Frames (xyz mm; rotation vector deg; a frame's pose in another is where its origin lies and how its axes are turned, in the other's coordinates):
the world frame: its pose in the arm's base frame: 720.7 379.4 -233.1 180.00 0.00 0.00
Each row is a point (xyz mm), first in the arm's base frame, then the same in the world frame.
Working: the arm's base frame: its pose in the world frame: -720.7 379.4 -233.1 180.00 0.00 0.00

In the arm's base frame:
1: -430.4 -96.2 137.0
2: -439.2 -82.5 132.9
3: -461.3 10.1 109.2
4: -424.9 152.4 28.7
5: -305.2 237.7 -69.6
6: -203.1 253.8 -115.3
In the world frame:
1: -1151.1 475.6 -370.1
2: -1159.9 461.9 -366.0
3: -1182.0 369.3 -342.3
4: -1145.6 227.0 -261.8
5: -1025.9 141.7 -163.5
6: -923.8 125.6 -117.8

